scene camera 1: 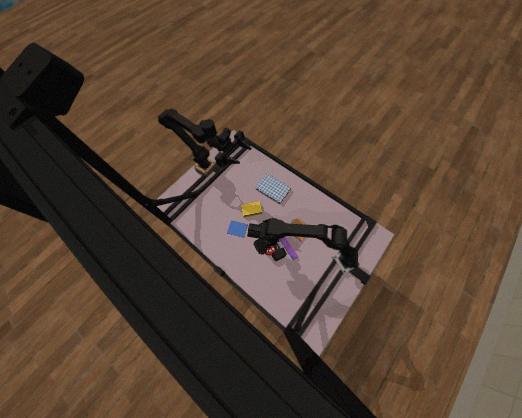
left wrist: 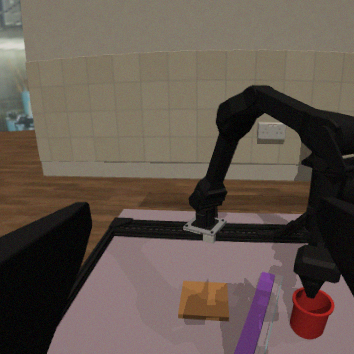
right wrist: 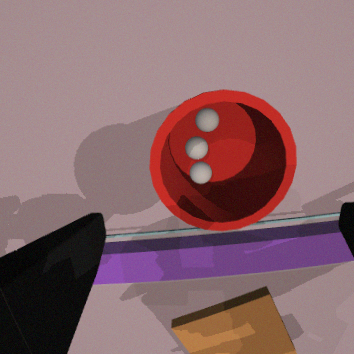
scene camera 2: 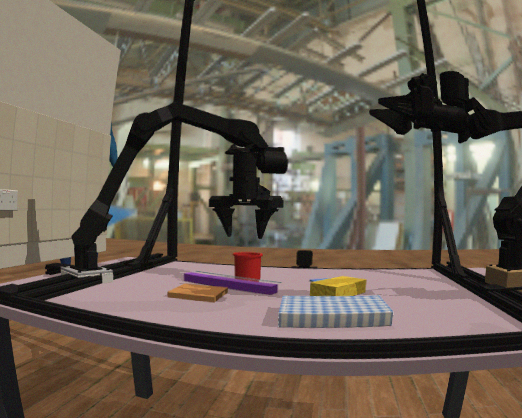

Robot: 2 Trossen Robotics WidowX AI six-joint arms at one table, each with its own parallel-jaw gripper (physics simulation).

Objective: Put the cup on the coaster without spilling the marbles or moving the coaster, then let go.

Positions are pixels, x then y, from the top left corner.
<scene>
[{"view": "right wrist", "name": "my right gripper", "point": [222, 219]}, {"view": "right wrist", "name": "purple bar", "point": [292, 243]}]
</scene>
